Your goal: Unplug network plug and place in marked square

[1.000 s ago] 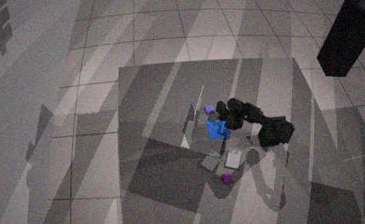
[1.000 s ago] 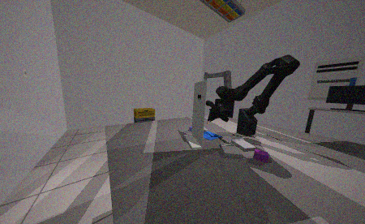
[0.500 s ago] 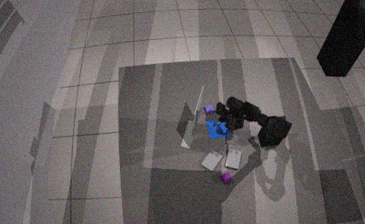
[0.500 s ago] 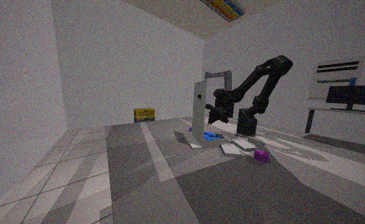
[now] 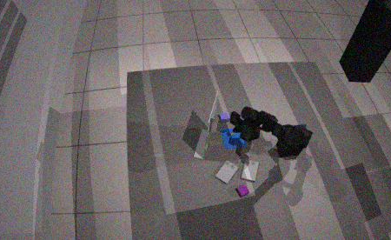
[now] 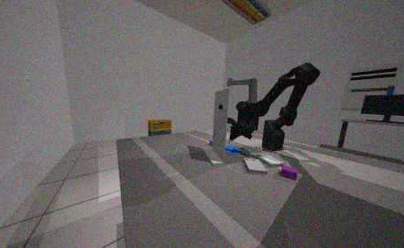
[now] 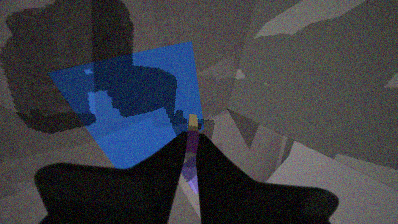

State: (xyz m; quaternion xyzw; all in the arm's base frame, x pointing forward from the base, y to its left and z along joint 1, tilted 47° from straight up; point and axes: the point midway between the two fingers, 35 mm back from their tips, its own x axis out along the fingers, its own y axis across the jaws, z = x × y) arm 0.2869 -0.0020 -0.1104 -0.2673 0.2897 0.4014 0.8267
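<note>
Now: the blue square 6 cm below my gripper tip and 1 cm behind it. Round my gripper tip: network plug (right at my gripper tip); then upright panel (14 cm ahead, 9 cm above, 5 cm to the left).
</note>
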